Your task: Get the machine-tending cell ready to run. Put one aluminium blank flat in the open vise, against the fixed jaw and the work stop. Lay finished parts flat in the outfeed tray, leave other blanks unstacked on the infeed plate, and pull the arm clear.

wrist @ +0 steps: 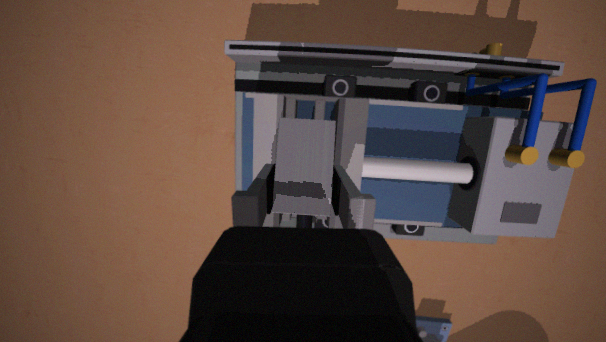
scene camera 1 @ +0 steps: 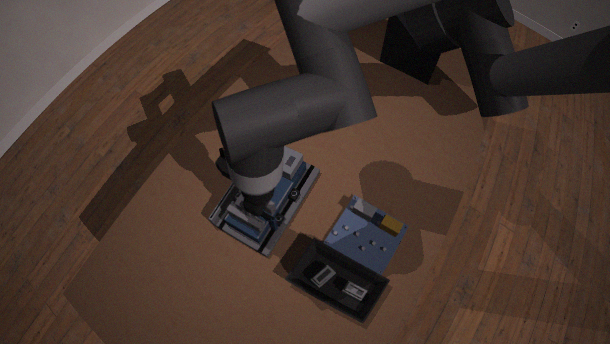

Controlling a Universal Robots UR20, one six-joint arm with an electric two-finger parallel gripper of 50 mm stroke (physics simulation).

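Frame: origin at the arm's base, x left, y ahead, z down, level; centimetres.
Seen in the pictures: gripper, between the fingertips: (wrist: 303,179) (scene camera 1: 251,207); arm's base, origin of its link: (scene camera 1: 423,26).
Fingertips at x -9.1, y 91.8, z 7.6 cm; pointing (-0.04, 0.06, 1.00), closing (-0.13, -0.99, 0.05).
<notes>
Pixels of each thing's top centre, then the offset from my fingertips to it. "spot": a spot on its surface instead.
- flat grey aluminium blank, centre of its top: (wrist: 302,176) (scene camera 1: 247,201) dx -0.8, dy +0.0, dz -2.6 cm
- black outfeed tray, a spot on its surface: (scene camera 1: 370,302) spot: dx +39.3, dy +2.8, dz +7.4 cm
- grey block, centre of its top: (scene camera 1: 365,207) dx +23.3, dy -19.0, dz +6.0 cm
- blue infeed plate, centre of its top: (scene camera 1: 368,234) dx +28.1, dy -14.1, dz +9.6 cm
- yellow block, centre of its top: (scene camera 1: 392,223) dx +32.4, dy -19.2, dz +6.0 cm
- vise's grey end housing, a spot on its surface: (wrist: 520,185) spot: dx -2.0, dy -16.1, dz +0.8 cm
My gripper (wrist: 303,179) is shut on a flat grey aluminium blank (wrist: 305,150), one finger at each side. The blank is over the gap between the pale fixed jaw (wrist: 264,120) on the left and the moving jaw (wrist: 352,115) of the vise; its underside is hidden, so I cannot tell whether it rests on the supports. The work stop cannot be made out clearly. In the scene view, the wrist covers the fingers and blank. Two finished parts (scene camera 1: 323,276) (scene camera 1: 355,290) lie apart in the black outfeed tray (scene camera 1: 370,302). A grey block (scene camera 1: 365,209) lies on the blue infeed plate (scene camera 1: 372,260).
A yellow block (scene camera 1: 392,225) and several small pegs are on the infeed plate, which adjoins the tray. Blue pipes (wrist: 535,115) rise beside the vise's grey end housing (wrist: 520,185). Dark clamps (wrist: 340,87) (wrist: 431,93) stand along the vise base.
</notes>
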